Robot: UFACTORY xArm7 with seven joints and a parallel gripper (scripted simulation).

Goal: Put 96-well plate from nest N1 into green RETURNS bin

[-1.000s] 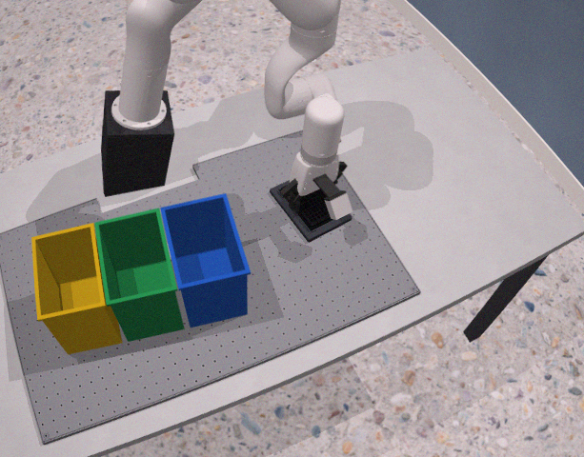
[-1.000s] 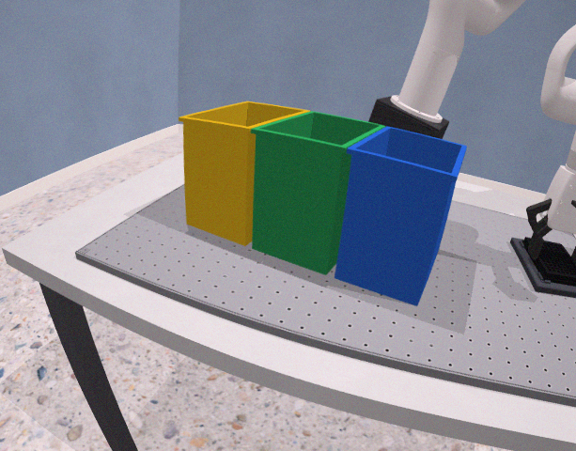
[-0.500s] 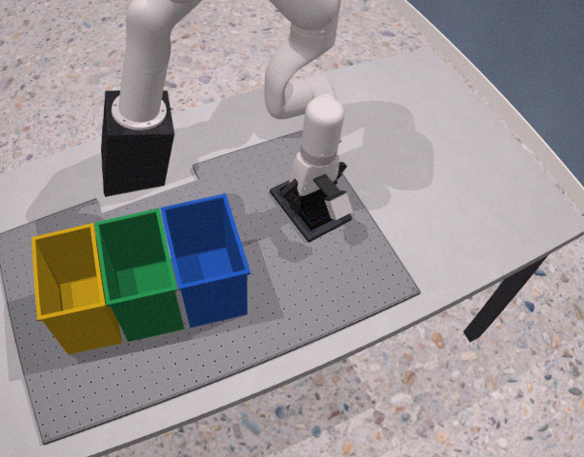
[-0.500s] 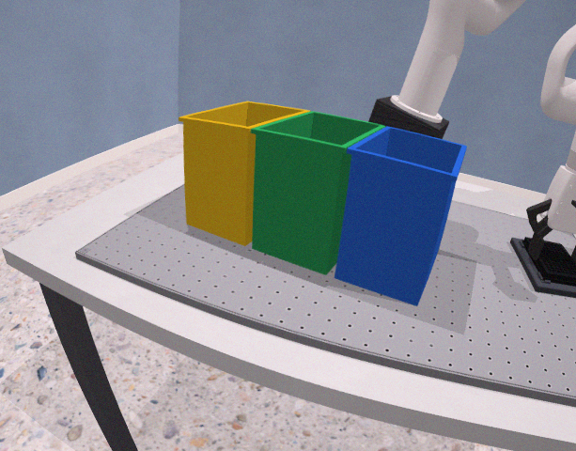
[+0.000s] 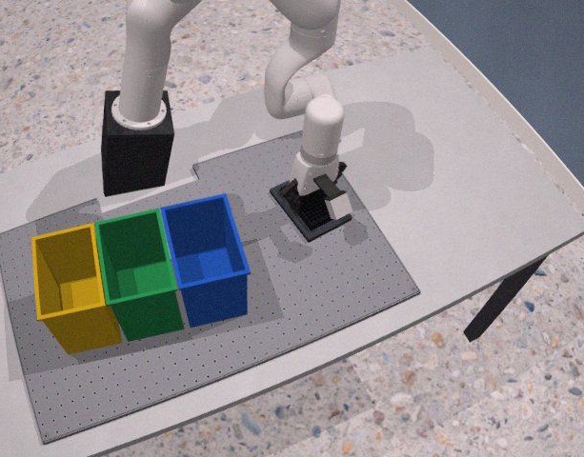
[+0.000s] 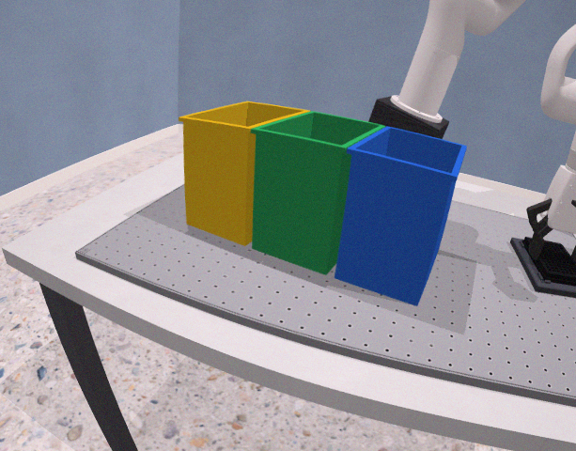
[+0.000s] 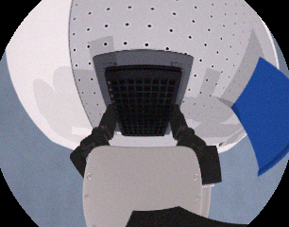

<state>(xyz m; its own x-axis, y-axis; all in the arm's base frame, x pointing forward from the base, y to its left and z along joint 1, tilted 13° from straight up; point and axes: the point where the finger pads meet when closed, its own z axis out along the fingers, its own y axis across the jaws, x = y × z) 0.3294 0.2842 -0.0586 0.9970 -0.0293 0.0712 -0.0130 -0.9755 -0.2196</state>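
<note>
Right now the black 96-well plate is 10 mm below my hand. Round my hand: blue bin: 300 mm to the right, 60 mm ahead, 60 mm above; dark plate nest: 20 mm below; green bin: 430 mm to the right, 60 mm above, 20 mm ahead.
</note>
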